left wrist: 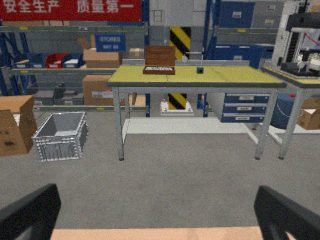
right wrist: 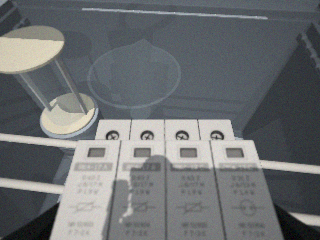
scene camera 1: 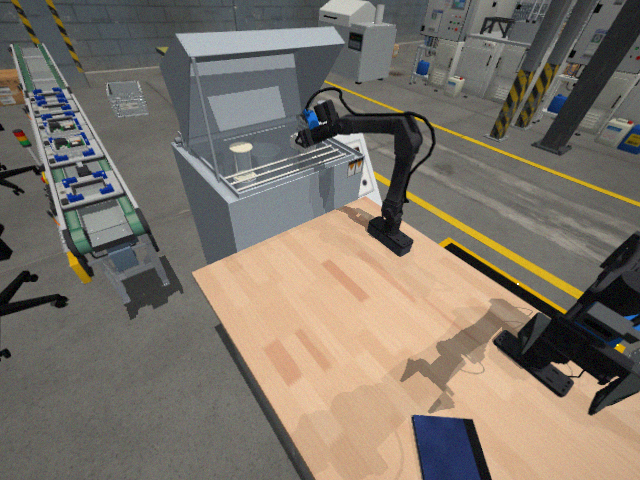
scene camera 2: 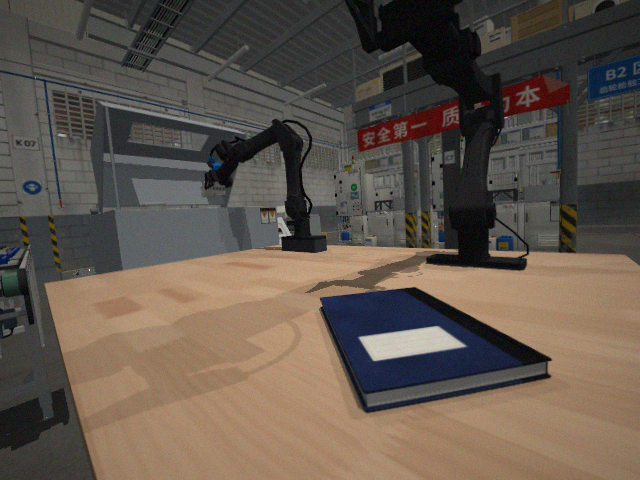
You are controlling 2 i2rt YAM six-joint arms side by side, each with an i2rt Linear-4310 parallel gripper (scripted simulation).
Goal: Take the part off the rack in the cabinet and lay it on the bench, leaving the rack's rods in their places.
Note:
The pictures show: my left gripper and a grey cabinet.
My left gripper shows as well in the left wrist view.

